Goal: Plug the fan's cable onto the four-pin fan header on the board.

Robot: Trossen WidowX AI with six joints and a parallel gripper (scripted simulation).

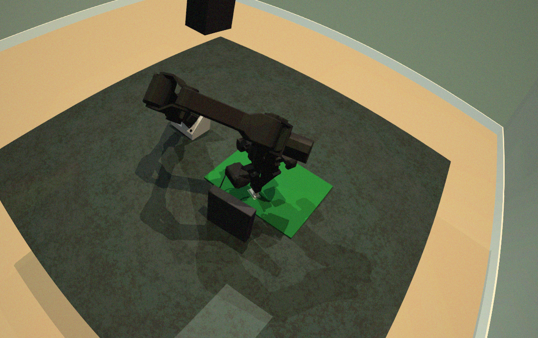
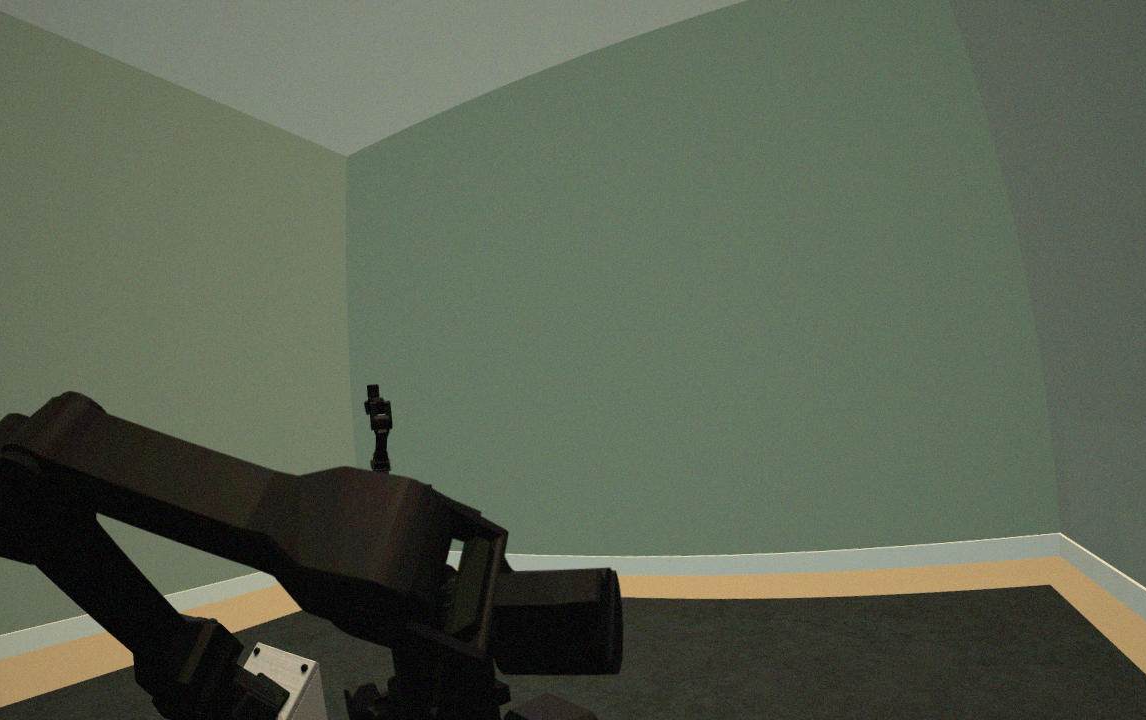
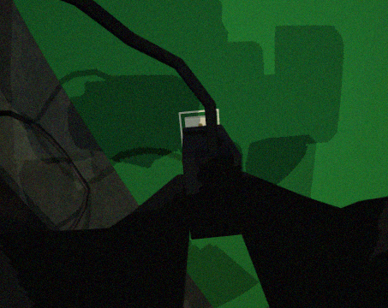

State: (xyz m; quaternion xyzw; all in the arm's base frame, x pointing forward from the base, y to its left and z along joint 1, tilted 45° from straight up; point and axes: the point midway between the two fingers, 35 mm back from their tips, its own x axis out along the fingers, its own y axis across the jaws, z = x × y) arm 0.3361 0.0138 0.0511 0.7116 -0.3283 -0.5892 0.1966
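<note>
The pale four-pin header lies 1 cm behind my gripper tip and 4 cm below it. From my gripper tip the other things lie so: black fan plug: 1 cm behind, 1 cm above; dark fan block: 3 cm ahead, 12 cm to the right, 2 cm above; green board: 1 cm behind, 7 cm to the left, 5 cm below.
</note>
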